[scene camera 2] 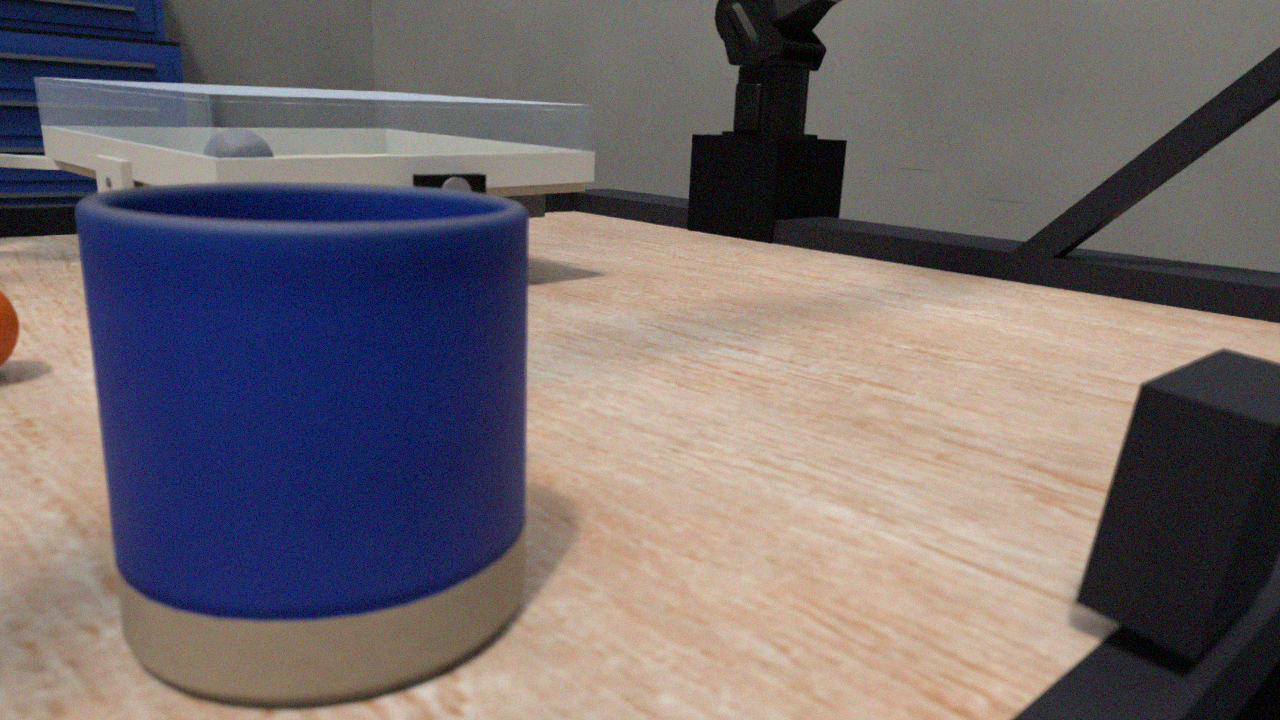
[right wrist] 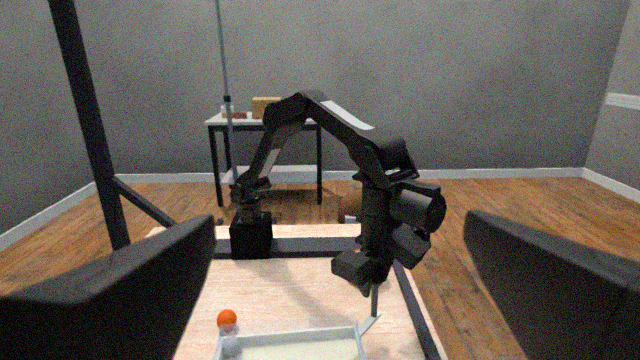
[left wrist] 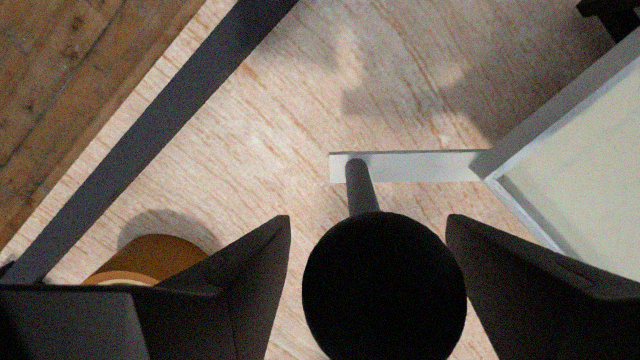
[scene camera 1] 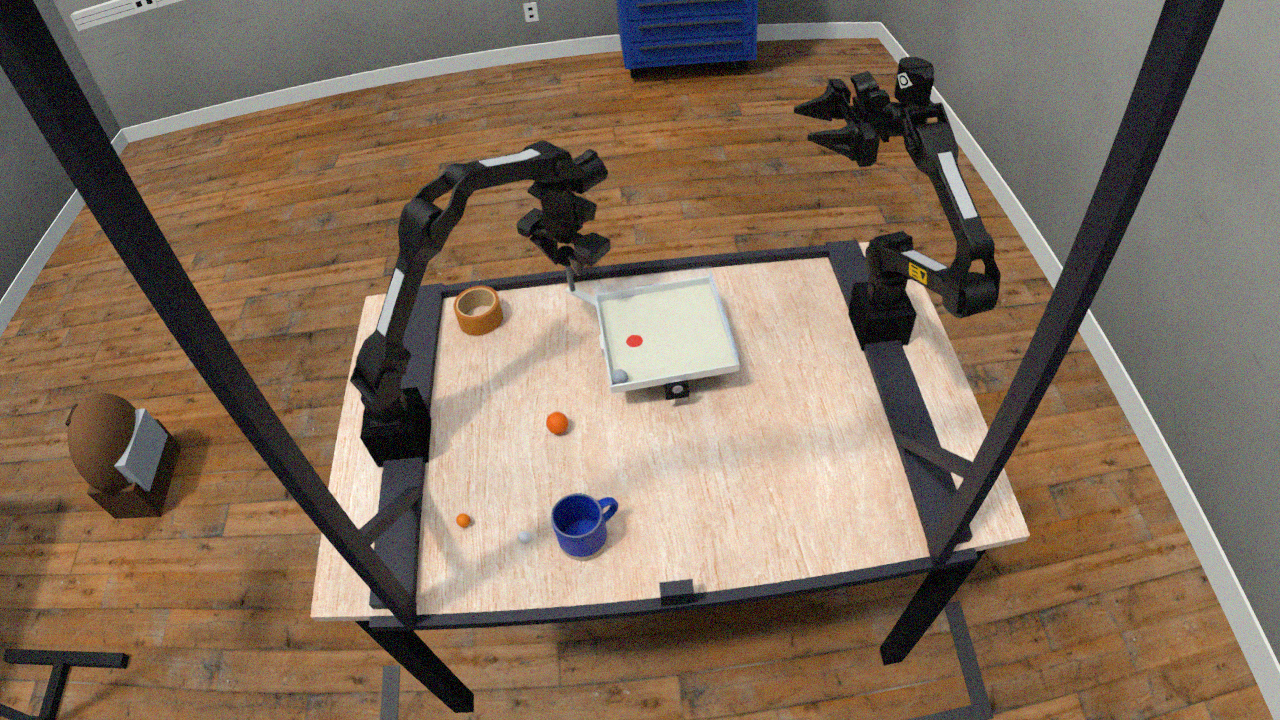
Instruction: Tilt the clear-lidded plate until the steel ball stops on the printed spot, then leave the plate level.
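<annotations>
The right gripper is out of frame in scene camera 2, and it is out of frame in the left wrist view too. The right wrist view and scene camera 1 do show the gripper: on it, (right wrist: 145, 293) and (scene camera 1: 832, 130) are the same spot.
</annotations>
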